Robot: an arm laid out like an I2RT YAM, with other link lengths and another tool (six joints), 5 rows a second.
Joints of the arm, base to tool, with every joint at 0 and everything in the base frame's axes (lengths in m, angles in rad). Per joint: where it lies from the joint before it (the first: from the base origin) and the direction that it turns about. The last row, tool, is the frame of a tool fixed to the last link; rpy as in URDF.
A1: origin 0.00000 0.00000 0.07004 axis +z
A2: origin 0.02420 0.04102 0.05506 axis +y
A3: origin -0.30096 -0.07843 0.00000 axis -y
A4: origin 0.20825 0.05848 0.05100 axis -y
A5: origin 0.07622 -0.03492 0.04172 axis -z
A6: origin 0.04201 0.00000 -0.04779 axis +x
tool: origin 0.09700 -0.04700 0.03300 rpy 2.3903 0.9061 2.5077
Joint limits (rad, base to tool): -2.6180..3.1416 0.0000..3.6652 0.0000..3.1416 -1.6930..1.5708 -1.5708..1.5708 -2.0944..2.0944
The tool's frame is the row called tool.
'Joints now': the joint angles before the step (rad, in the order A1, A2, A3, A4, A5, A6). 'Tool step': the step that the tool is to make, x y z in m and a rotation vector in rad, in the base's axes. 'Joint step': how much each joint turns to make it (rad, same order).
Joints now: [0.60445 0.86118 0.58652 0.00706 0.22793 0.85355]
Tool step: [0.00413 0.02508 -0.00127 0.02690 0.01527 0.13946]
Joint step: [0.00042 0.03013 0.00533 0.02860 -0.14225 -0.00686]
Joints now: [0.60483 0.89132 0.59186 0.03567 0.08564 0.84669]
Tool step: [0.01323 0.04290 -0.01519 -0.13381 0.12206 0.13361]
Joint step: [0.08468 0.17435 0.11483 -0.11519 -0.03472 -0.04807]
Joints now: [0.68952 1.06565 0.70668 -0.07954 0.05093 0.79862]
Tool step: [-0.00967 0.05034 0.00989 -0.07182 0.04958 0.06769]
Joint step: [0.20867 0.11252 0.15754 -0.13733 0.13161 0.05264]
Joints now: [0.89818 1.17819 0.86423 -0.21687 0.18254 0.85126]
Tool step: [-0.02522 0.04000 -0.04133 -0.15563 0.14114 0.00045]
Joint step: [0.19686 0.17663 0.07021 -0.13924 0.13467 0.15031]
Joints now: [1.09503 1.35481 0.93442 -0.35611 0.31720 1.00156]
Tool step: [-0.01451 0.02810 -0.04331 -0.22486 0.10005 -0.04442]
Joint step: [0.10988 0.24567 0.11789 -0.16557 0.09309 0.13048]
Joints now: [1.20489 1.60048 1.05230 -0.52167 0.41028 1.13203]
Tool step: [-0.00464 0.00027 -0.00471 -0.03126 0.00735 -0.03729]
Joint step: [0.02097 0.03397 0.02250 -0.04308 0.03013 0.05492]
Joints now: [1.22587 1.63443 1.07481 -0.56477 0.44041 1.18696]
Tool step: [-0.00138 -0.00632 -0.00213 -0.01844 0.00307 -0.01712]
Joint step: [-0.00078 -0.00115 -0.00880 -0.01714 0.00991 0.01486]
